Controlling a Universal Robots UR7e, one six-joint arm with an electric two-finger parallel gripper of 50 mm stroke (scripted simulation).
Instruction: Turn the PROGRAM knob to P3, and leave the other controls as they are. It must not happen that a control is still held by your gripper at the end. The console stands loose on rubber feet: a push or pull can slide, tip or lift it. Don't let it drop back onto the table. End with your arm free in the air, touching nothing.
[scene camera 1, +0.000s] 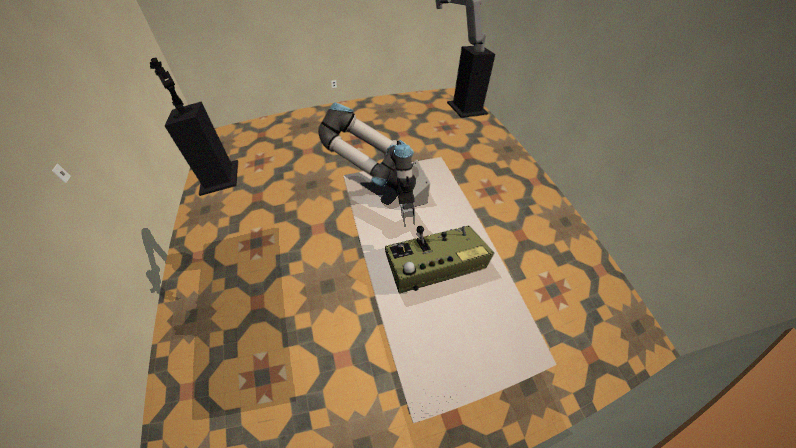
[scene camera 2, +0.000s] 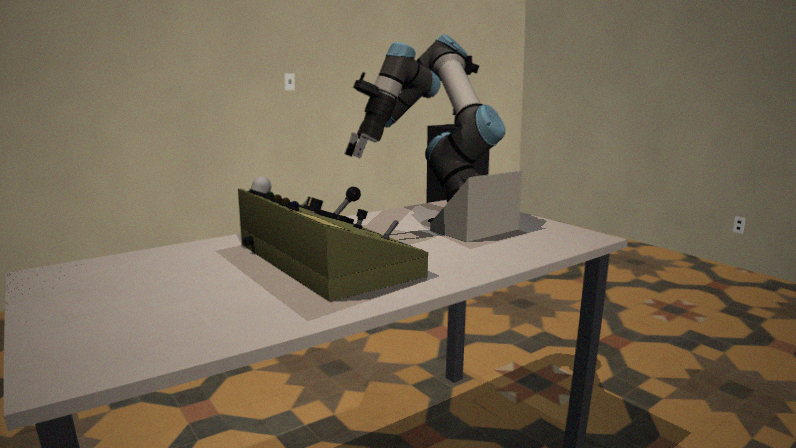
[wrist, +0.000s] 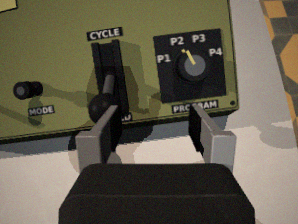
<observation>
In view: my gripper (scene camera 2: 352, 156) and an olive console (scene camera 2: 327, 253).
The olive console is seen too in scene camera 1 (scene camera 1: 416, 266) and in the wrist view (wrist: 53, 52). My gripper shows as well in the wrist view (wrist: 155, 119).
</observation>
